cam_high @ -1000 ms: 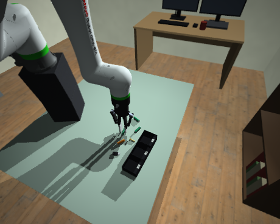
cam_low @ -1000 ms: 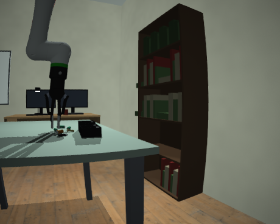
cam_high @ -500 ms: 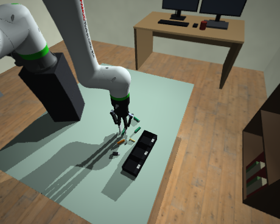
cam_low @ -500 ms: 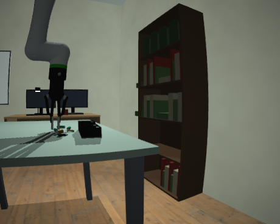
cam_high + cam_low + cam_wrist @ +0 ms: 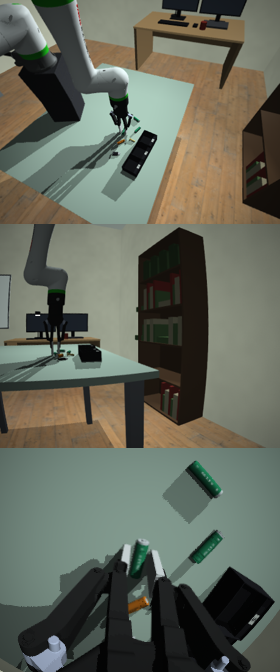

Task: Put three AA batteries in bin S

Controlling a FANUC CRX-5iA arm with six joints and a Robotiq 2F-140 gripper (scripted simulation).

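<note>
The orange battery lies 10 mm ahead of my hand, 80 mm to the right of it and 30 mm below it. Also, from my hand: small dark piece: 10 mm ahead, 150 mm to the right, 30 mm below; small yellow piece: 60 mm ahead, 40 mm to the right, 30 mm below.
</note>
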